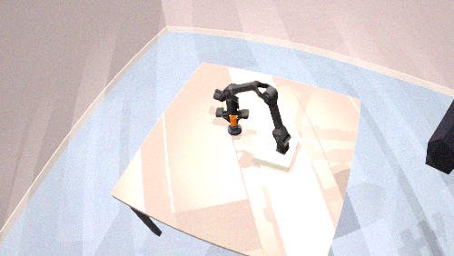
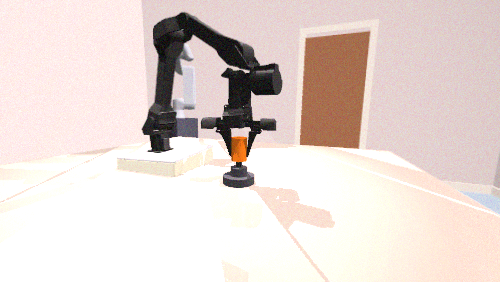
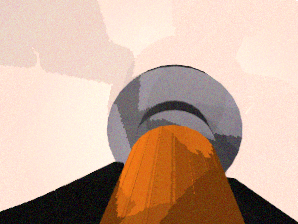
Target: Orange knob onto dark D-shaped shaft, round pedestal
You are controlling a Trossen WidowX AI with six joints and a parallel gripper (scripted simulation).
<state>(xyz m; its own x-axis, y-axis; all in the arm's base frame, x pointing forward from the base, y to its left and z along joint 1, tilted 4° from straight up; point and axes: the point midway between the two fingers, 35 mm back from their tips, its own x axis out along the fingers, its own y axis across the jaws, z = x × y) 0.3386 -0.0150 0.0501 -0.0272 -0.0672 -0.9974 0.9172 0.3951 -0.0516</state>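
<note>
Now: the orange knob 2 cm above my gripper tip. Also, from my gripper tip: pedestal 4 cm below.
</note>
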